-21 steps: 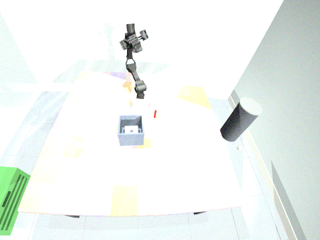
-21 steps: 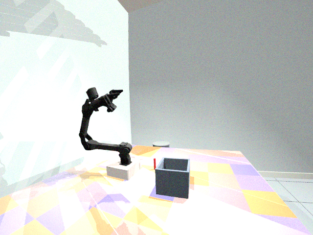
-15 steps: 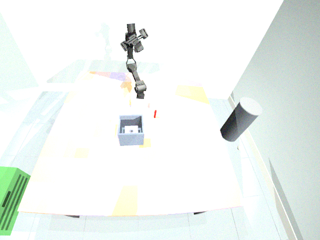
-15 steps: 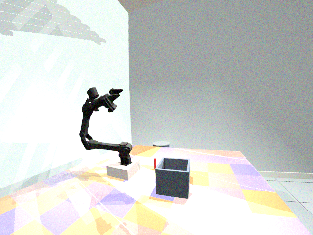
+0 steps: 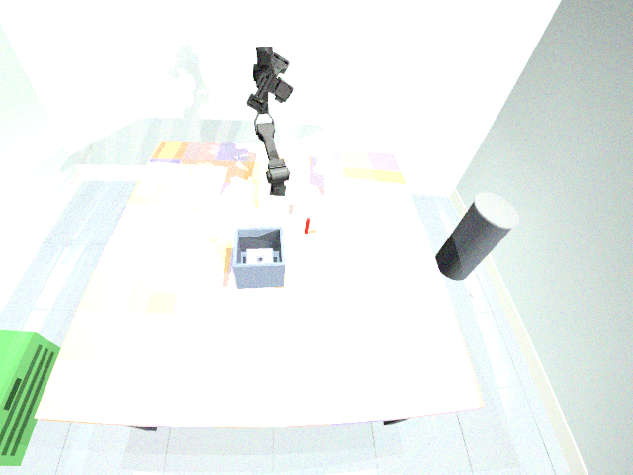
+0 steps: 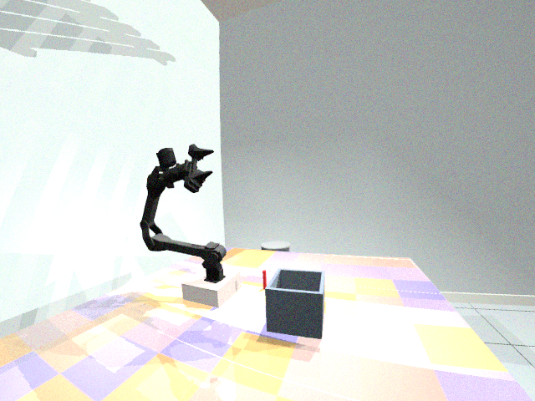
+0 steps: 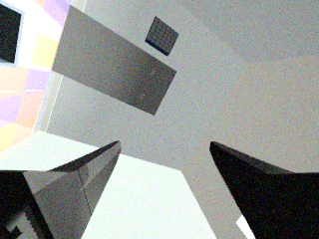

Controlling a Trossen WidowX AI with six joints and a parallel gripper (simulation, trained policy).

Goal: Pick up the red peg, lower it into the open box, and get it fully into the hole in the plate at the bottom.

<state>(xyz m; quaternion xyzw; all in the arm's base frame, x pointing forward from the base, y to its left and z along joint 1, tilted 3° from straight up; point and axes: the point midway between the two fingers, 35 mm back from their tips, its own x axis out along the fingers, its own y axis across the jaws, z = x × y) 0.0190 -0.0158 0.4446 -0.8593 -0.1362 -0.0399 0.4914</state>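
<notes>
The red peg is 10 cm ahead of my gripper tip, 17 cm to the left of it and 48 cm below it. Also, from my gripper tip: light plate (29 cm ahead, 2 cm to the left, 48 cm below).
</notes>
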